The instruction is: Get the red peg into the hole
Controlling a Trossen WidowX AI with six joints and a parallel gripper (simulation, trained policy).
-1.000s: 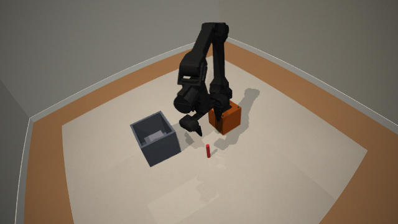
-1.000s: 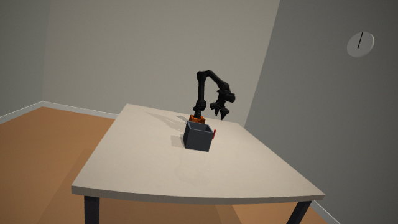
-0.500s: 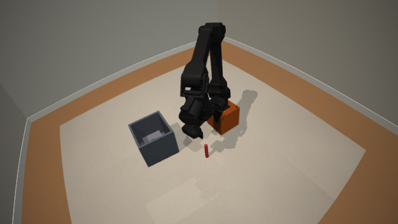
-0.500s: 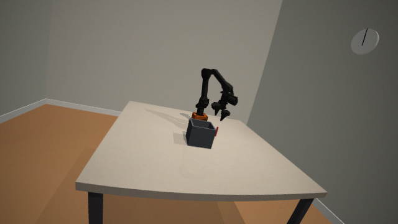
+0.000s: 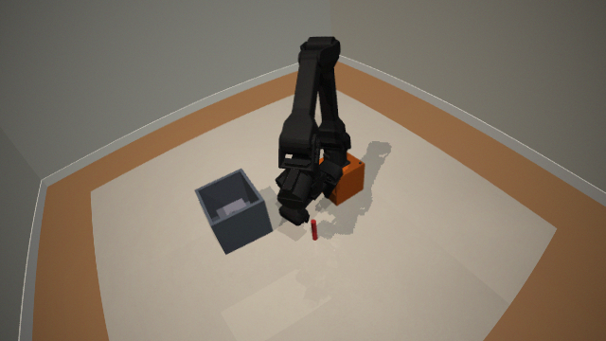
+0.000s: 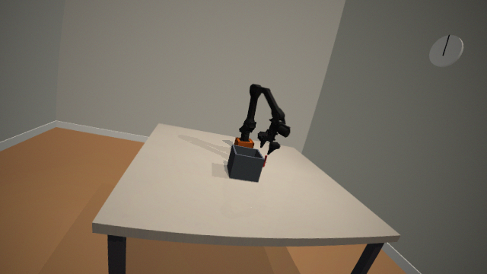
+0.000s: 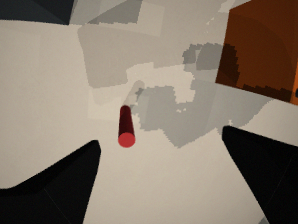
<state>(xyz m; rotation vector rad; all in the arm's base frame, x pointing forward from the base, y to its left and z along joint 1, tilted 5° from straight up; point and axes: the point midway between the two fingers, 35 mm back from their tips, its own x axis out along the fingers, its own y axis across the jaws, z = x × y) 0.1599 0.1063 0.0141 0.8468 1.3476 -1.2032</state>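
My gripper tip is now 2 cm short of the red peg, 1 cm to the right of it and 6 cm above it. Round my gripper tip: pale plate (18 cm ahead, 17 cm to the right, 5 cm below).
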